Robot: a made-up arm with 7 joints.
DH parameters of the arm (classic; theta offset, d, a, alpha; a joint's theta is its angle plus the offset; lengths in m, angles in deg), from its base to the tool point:
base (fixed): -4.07 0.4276 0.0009 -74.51
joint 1: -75.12 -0.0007 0.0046 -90
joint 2: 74 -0.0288 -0.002 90
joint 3: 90 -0.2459 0.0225 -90
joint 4: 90 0.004 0.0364 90
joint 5: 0 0.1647 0.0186 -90
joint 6: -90 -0.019 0.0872 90
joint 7: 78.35 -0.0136 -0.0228 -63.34
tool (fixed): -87.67 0.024 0 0
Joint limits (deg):
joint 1: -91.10..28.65
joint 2: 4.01..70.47
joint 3: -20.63..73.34
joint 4: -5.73..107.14
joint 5: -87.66..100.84
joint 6: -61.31..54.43
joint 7: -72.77..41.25
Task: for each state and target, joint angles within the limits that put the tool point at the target. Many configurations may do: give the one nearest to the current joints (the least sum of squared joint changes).
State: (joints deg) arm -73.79 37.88 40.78 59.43 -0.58 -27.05 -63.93
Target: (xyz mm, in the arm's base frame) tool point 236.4 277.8 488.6
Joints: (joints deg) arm -67.00 46.29 47.98 15.43 -2.00 -48.31 -64.44
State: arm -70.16 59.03 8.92 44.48 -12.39 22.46 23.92
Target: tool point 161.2 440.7 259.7
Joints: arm -38.65 70.47 9.99 66.08 8.54 26.26 40.51
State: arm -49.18 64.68 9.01 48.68 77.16 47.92 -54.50
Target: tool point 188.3 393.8 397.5
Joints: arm -42.06 65.88 11.67 44.49 81.38 54.43 -55.09
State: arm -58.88 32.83 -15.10 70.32 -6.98 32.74 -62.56
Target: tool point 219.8 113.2 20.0
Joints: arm -43.85 18.16 -15.57 72.36 -7.82 27.56 -72.77
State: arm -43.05 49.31 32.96 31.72 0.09 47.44 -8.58
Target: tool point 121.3 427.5 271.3
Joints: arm -24.73 65.12 38.41 49.71 10.52 44.37 -2.69
